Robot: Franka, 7 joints.
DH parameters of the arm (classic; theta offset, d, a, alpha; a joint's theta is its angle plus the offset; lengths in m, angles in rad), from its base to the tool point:
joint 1: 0 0.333 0 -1.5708
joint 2: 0 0 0 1.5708
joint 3: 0 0.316 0.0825 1.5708
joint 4: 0 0 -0.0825 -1.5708
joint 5: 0 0.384 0 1.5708
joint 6: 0 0 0.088 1.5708
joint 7: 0 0.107 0 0
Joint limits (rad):
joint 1: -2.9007..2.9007
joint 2: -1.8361..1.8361
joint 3: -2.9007..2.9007
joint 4: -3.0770..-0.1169
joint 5: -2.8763..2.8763
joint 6: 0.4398..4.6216
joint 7: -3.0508..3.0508
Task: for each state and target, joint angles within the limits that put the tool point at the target. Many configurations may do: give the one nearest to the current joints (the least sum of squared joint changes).
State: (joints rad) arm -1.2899 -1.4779 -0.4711 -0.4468 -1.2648 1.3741 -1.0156
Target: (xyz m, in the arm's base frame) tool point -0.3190 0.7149 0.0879
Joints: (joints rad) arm -1.2799 -1.8361 -0.9138 -0.1169 -1.5521 1.7694 -1.0156
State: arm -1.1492 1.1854 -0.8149 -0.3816 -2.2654 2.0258 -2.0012
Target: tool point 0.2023 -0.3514 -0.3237
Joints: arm -0.7926 1.7755 -0.1517 -1.3615 -2.2422 2.3026 -2.0012
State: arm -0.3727 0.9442 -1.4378 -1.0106 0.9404 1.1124 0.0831
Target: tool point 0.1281 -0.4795 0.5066
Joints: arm -0.2238 0.7538 -1.6531 -1.5984 0.6904 0.6475 0.0831
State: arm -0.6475 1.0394 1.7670 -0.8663 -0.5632 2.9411 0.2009
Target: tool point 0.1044 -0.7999 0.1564
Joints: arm -1.4200 1.8307 1.8181 -0.1422 -0.4664 3.1426 0.2009
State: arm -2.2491 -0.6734 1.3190 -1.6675 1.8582 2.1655 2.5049
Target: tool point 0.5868 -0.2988 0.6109
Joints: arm -2.4479 -0.7763 1.4935 -1.6275 1.8677 2.1650 2.5049
